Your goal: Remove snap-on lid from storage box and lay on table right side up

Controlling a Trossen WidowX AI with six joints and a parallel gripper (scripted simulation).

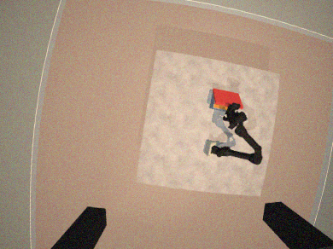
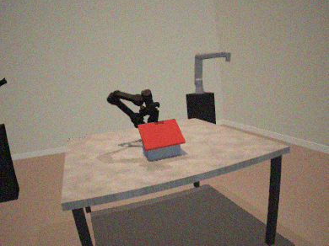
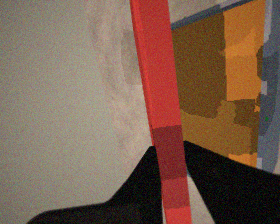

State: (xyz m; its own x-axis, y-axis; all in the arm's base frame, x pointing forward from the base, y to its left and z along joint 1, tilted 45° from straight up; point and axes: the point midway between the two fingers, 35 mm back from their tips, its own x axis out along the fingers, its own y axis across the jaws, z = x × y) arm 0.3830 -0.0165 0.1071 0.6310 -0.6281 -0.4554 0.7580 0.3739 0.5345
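Now: the lid 70 mm ahead of my gripper tip, 50 mm below it and 10 mm to the right of it. The rest, counted from my gripper tip: storage box (140 mm below, 30 mm ahead).
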